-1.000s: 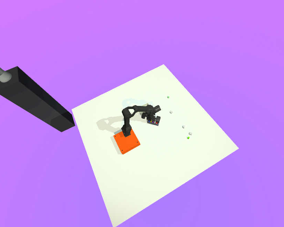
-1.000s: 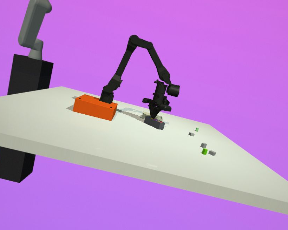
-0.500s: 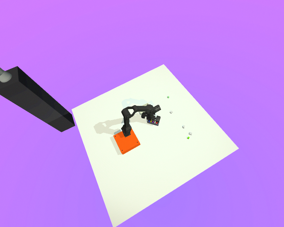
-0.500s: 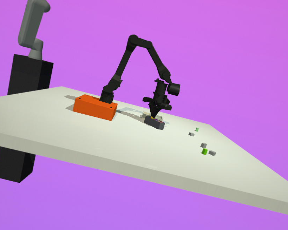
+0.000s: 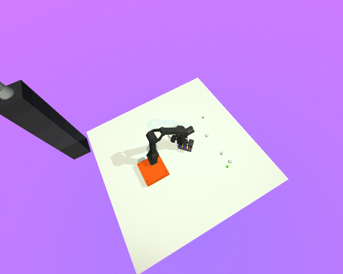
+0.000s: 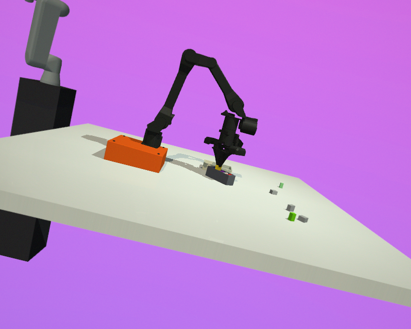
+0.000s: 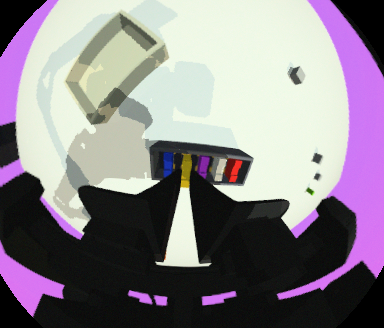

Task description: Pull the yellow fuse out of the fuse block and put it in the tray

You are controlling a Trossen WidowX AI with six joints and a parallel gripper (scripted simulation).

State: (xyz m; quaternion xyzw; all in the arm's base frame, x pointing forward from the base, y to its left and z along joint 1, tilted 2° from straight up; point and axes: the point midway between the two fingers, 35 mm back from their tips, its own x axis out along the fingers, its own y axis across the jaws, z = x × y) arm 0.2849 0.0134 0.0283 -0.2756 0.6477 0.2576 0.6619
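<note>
My gripper tip is now 17 cm to the right of the beige tray, 5 cm above it and 1 cm short of it. Also, from my gripper tip: yellow fuse (1 cm below).
</note>
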